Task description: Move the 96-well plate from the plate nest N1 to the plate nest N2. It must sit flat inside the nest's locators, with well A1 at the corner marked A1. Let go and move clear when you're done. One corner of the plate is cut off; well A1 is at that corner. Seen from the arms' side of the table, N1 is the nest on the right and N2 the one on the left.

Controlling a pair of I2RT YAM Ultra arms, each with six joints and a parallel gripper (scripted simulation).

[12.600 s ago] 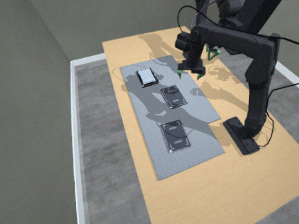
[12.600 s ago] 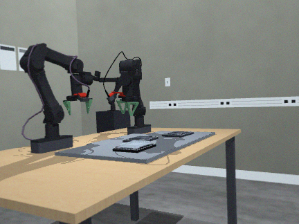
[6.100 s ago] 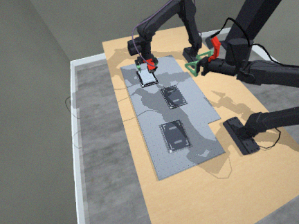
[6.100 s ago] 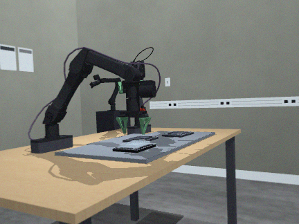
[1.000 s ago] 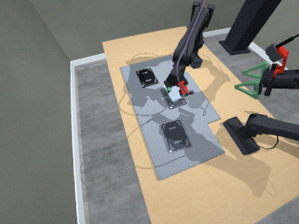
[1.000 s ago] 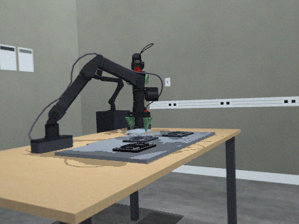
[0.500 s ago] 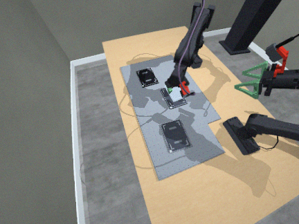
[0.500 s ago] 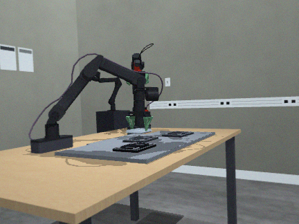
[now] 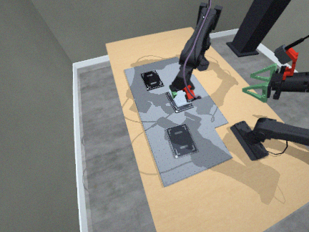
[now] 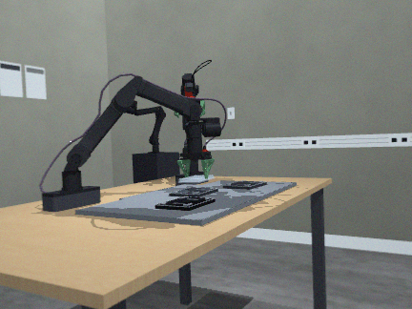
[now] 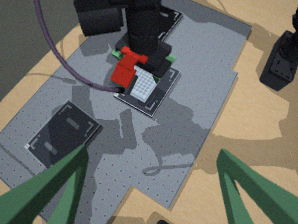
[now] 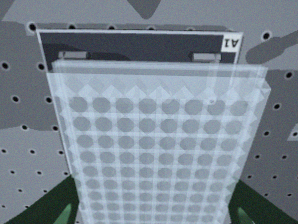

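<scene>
Right now the 96-well plate is 26 cm below my left hand, 18 cm to the right of it and 16 cm ahead of it. Also, from my left hand: black nest: 40 cm to the right, 30 cm below, 29 cm ahead.
</scene>
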